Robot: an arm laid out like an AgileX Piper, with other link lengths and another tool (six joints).
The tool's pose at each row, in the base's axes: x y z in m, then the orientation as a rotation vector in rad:
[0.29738 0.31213 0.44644 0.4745 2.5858 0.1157]
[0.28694 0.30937 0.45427 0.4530 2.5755 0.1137]
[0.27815 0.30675 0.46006 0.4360 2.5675 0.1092]
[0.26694 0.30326 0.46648 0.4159 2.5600 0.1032]
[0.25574 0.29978 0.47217 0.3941 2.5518 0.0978]
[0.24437 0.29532 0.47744 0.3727 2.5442 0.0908]
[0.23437 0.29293 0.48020 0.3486 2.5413 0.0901]
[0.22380 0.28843 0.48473 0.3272 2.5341 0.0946]
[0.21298 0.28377 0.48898 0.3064 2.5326 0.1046]
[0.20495 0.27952 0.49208 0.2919 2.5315 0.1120]
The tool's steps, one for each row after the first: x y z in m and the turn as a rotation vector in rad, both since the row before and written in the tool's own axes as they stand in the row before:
[0.00386 -0.00450 -0.01195 -0.0050 -0.0127 -0.0146]
[0.00346 -0.00410 -0.00943 -0.0019 -0.0103 -0.0122]
[0.00477 -0.00545 -0.01125 -0.0014 -0.0102 -0.0148]
[0.00510 -0.00547 -0.01068 -0.0023 -0.0109 -0.0159]
[0.00513 -0.00640 -0.01047 -0.0010 -0.0103 -0.0161]
[0.00592 -0.00435 -0.00771 -0.0053 -0.0050 -0.0171]
[0.00491 -0.00613 -0.00953 -0.0090 -0.0082 -0.0138]
[0.00523 -0.00622 -0.00953 -0.0120 -0.0017 -0.0126]
[0.00377 -0.00526 -0.00710 -0.0087 -0.0011 -0.0087]

